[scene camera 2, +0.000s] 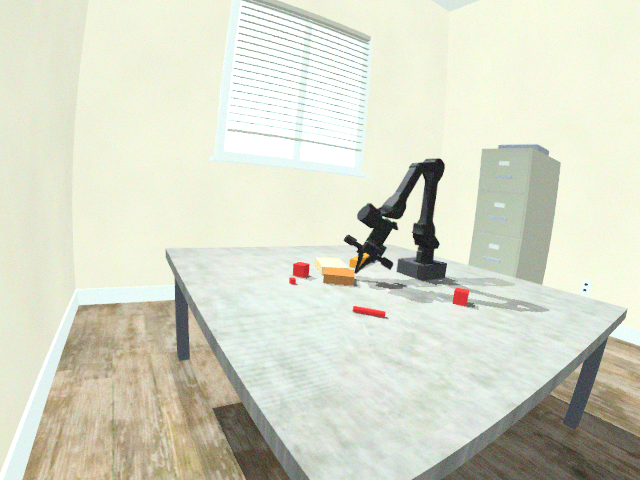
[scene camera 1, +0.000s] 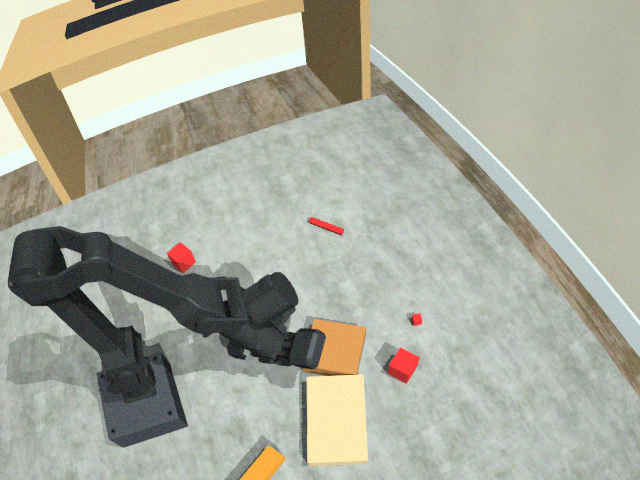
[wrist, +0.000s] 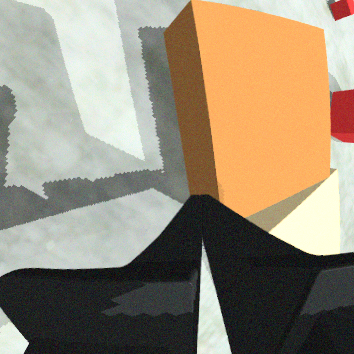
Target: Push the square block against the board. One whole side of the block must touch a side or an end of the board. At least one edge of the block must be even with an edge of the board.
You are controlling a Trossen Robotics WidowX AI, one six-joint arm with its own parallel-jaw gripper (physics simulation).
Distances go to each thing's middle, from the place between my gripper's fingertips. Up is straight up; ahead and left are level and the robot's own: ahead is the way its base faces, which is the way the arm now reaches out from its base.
Labels:
I see my gripper 70 mm short of the square block [scene camera 1: 341, 354] and 10 mm above it. Round my hand: board [scene camera 1: 336, 424]: 130 mm to the right, 20 mm ahead, 10 mm below.

